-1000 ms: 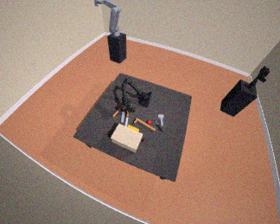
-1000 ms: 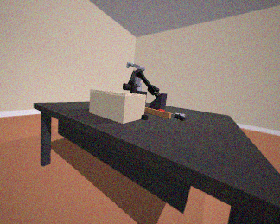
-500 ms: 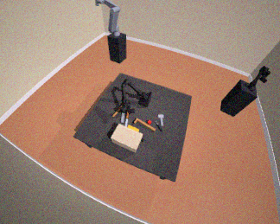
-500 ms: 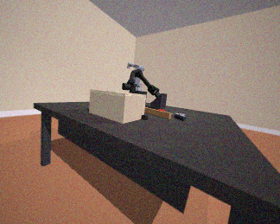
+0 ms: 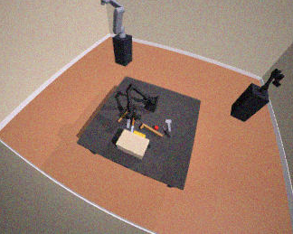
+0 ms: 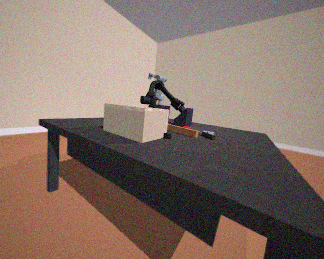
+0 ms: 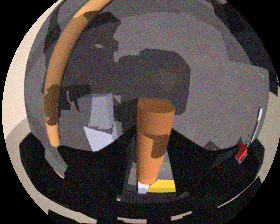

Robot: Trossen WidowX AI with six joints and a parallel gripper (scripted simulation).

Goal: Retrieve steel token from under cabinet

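The grey bar lies 6 cm ahead of my gripper tip and 3 cm to the right of it. The rest, counted from my gripper tip: steel token 33 cm ahead, 22 cm to the left, 1 cm below; small red piece 31 cm to the left, 4 cm behind, 1 cm above.
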